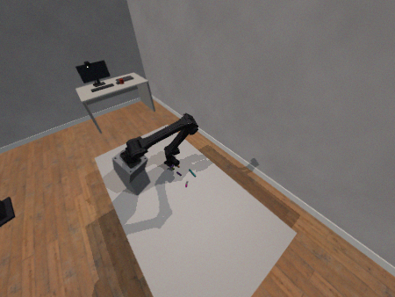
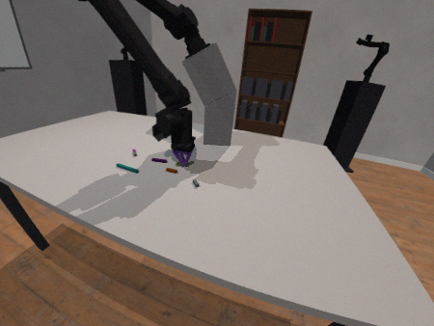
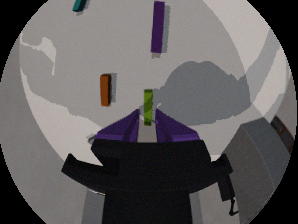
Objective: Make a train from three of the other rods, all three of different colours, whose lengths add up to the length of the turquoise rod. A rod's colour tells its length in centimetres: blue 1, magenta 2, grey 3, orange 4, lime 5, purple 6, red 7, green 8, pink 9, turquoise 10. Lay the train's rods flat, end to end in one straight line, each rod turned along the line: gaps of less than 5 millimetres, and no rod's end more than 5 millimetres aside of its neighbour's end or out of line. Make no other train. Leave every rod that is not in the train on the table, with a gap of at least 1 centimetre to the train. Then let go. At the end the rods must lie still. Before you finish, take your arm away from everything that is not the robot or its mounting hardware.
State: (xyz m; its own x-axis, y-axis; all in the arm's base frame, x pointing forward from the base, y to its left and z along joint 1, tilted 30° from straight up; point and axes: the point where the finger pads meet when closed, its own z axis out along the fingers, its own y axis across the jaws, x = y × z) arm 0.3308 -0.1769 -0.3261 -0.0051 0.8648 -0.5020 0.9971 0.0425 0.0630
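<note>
My hand is 1 cm to the left of the lime rod and 1 cm above it. From my hand the other things lie so: purple rod: 11 cm to the right, 1 cm below, 1 cm behind; turquoise rod: 20 cm to the right, 7 cm ahead, 1 cm below; orange rod: 5 cm ahead, 3 cm to the right, 1 cm below.
</note>
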